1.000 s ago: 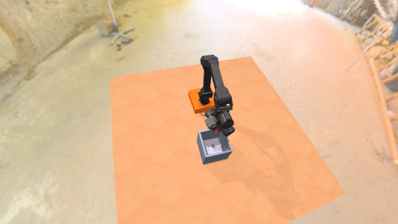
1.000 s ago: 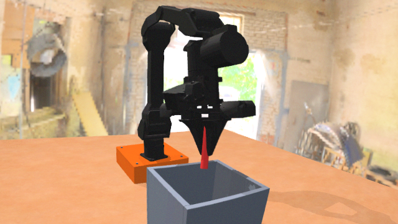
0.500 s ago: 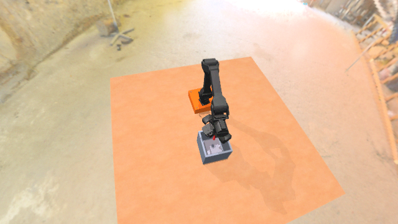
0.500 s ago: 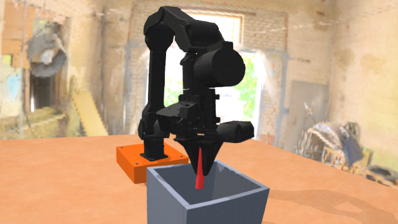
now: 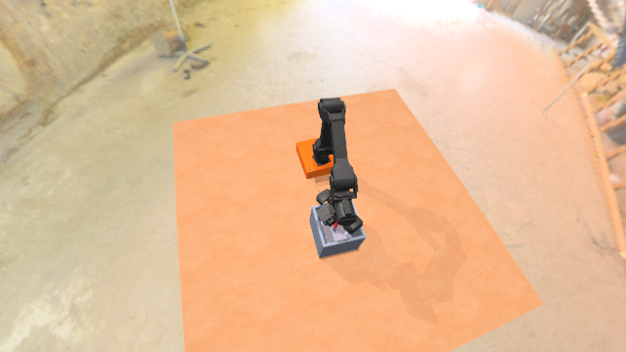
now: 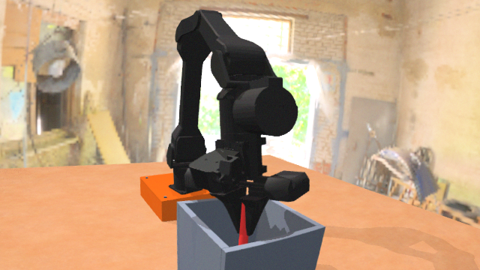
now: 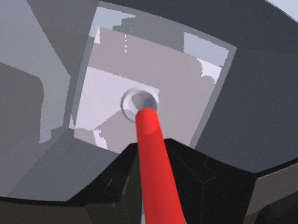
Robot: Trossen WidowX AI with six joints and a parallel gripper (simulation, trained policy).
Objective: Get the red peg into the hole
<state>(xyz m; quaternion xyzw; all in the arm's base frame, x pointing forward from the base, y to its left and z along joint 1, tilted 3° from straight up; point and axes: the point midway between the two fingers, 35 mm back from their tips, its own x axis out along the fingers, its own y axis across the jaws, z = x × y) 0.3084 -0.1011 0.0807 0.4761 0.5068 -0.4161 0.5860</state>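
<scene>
The red peg is 1 cm above my gripper tip.
</scene>
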